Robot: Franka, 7 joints.
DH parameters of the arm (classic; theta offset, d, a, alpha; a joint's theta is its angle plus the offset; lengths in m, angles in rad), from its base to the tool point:
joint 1: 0 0.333 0 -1.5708
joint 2: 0 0 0 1.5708
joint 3: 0 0.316 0.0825 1.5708
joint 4: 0 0 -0.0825 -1.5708
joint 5: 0 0.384 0 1.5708
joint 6: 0 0 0.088 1.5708
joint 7: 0 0.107 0 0
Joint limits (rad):
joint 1: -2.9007..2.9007
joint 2: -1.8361..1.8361
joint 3: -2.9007..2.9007
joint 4: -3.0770..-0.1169
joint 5: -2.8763..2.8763
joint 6: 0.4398..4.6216
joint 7: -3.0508..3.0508
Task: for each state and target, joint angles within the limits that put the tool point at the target. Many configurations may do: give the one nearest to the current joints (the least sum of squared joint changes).
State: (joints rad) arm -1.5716 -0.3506 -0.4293 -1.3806 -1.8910 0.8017 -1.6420
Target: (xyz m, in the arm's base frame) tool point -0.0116 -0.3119 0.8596
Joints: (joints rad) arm -1.2539 -0.3248 0.0510 -1.6374 -1.8013 0.6356 -1.6420
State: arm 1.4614 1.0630 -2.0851 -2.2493 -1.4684 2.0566 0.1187
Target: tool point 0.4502 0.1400 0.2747
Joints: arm 1.8819 1.0058 -1.4064 -2.4538 -1.4472 2.2261 0.1187
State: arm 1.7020 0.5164 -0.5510 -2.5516 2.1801 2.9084 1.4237
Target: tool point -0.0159 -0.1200 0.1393
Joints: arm 1.0755 1.1487 -0.0487 -3.0770 2.6281 3.0221 1.4237
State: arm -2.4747 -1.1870 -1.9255 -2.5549 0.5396 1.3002 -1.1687
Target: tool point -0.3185 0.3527 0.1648
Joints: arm -2.1641 -1.3549 -2.0744 -2.0936 0.5941 1.6232 -1.1687
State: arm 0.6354 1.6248 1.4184 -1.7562 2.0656 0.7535 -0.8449
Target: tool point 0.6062 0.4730 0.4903
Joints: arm 0.1740 1.4728 1.5601 -1.0126 2.3271 1.2517 -0.8449
